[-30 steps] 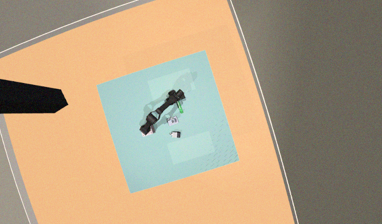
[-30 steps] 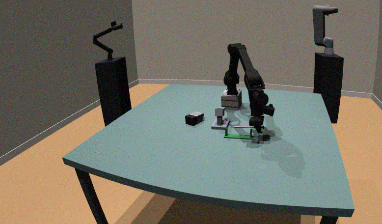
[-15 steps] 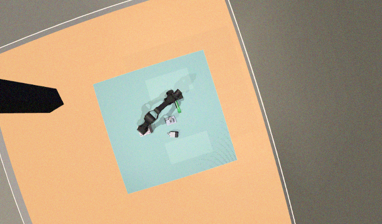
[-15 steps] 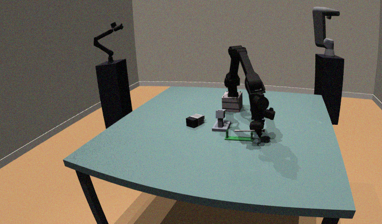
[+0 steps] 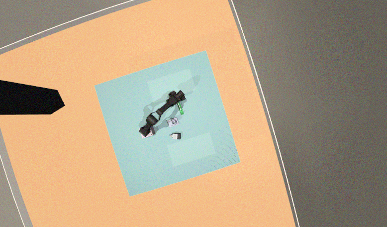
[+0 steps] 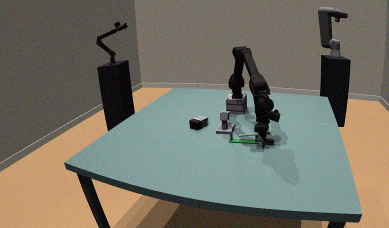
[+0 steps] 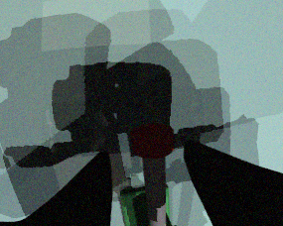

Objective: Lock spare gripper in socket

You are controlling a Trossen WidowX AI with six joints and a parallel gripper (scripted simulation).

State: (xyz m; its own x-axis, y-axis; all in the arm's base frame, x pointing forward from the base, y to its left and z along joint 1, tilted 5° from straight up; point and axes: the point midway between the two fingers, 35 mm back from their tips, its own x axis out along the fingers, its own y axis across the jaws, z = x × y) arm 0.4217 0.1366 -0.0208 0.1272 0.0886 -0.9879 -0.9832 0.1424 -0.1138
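My gripper tip is now 20 mm past the green cradle and 100 mm to the left of it. Also, from my gripper tip: socket (150 mm behind, 200 mm to the right, 30 mm above); then spare gripper (200 mm behind, 340 mm to the right).
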